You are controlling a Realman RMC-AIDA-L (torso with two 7-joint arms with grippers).
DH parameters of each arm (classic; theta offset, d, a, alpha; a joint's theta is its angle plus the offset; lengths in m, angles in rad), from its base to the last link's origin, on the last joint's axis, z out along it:
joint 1: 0 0.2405 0 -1.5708
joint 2: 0 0 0 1.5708
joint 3: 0 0.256 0 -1.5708
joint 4: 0 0 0 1.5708
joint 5: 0 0.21 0 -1.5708
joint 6: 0 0 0 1.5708
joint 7: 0 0.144 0 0
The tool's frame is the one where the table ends.
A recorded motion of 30 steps. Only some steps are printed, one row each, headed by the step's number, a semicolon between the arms.
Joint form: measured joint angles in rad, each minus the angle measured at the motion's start. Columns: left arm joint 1, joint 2, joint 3, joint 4, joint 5, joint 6, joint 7; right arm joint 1, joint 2, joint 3, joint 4, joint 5, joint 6, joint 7.
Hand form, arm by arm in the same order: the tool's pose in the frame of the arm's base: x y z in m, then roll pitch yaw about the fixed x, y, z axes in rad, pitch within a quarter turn. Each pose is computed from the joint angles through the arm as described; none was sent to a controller.
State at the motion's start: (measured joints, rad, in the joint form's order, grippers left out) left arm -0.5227 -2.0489 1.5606 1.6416 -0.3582 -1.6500 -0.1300; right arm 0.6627 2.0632 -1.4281 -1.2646 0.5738 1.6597 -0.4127
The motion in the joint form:
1: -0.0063 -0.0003 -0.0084 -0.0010 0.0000 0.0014 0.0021; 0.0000 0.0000 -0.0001 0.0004 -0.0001 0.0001 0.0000
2: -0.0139 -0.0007 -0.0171 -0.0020 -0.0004 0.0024 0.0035; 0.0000 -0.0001 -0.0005 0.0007 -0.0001 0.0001 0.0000
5: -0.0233 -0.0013 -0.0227 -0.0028 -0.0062 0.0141 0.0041; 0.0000 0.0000 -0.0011 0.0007 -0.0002 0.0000 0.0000
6: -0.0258 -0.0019 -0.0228 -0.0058 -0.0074 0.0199 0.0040; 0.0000 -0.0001 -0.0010 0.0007 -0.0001 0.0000 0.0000
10: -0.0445 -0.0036 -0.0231 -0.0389 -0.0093 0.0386 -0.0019; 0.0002 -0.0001 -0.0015 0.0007 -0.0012 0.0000 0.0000
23: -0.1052 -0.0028 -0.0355 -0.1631 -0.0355 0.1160 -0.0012; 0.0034 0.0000 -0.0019 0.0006 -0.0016 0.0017 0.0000
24: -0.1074 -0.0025 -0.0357 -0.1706 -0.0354 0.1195 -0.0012; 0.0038 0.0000 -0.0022 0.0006 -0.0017 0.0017 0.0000
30: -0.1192 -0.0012 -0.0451 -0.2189 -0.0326 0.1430 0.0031; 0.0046 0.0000 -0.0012 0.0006 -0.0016 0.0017 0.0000
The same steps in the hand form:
1: -0.1646 0.3379 0.0260 -2.4097 -0.0766 1.1356; 0.1791 0.3442 -0.0119 -2.7261 -0.2845 -0.9085
2: -0.1626 0.3399 0.0274 -2.4112 -0.0835 1.1313; 0.1792 0.3442 -0.0119 -2.7260 -0.2850 -0.9086
5: -0.1584 0.3430 0.0276 -2.4188 -0.0955 1.1172; 0.1792 0.3441 -0.0120 -2.7260 -0.2855 -0.9083
6: -0.1575 0.3439 0.0270 -2.4209 -0.0984 1.1138; 0.1792 0.3442 -0.0120 -2.7260 -0.2854 -0.9083
10: -0.1565 0.3486 0.0231 -2.4257 -0.1007 1.1170; 0.1792 0.3442 -0.0120 -2.7249 -0.2862 -0.9082
23: -0.1556 0.3656 0.0110 -2.4540 -0.1097 1.1236; 0.1782 0.3445 -0.0120 -2.7251 -0.2880 -0.9054
24: -0.1563 0.3662 0.0104 -2.4535 -0.1091 1.1258; 0.1781 0.3446 -0.0121 -2.7250 -0.2883 -0.9049
30: -0.1625 0.3710 0.0081 -2.4501 -0.1106 1.1424; 0.1778 0.3448 -0.0119 -2.7251 -0.2874 -0.9045

